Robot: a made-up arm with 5 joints.
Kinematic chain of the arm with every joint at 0, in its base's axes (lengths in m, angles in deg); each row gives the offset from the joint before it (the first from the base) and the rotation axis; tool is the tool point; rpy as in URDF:
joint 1: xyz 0 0 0.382 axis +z
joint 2: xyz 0 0 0 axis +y
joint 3: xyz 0.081 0 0.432 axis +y
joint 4: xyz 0.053 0 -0.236 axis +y
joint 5: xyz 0.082 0 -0.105 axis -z
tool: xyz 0 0 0 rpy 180 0 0
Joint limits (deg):
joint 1: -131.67..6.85
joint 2: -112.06..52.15
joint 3: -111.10..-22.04
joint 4: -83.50..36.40
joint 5: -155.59..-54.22
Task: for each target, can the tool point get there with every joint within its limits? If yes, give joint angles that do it. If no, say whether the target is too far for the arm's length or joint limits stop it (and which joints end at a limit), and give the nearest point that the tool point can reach.
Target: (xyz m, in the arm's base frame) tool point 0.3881 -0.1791 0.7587
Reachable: yes | joints -24.78 -2.46 -58.58 4.92 -139.79
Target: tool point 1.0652 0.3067 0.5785
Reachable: no: too far | nearest point 0.7467 0.0897 0.5267 | short by 0.389 m
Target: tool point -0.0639 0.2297 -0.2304
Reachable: no: joint limits stop it (at a limit: joint 1, joint 2, joint 3, joint 4) | nearest point 0.2528 0.0304 0.2353 | short by 0.597 m
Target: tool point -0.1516 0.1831 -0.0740
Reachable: no: joint limits stop it (at a limit: joint 1, joint 2, joint 3, joint 4) | nearest point -0.1693 -0.1902 0.2353 | short by 0.485 m
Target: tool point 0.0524 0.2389 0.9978
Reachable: yes | joints -102.38 -53.38 -77.55 -53.43 -98.72
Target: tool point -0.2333 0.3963 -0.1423
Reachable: no: joint limits stop it (at a limit: joint 2, joint 3, joint 4) | nearest point -0.3380 0.5741 0.3022 | short by 0.490 m
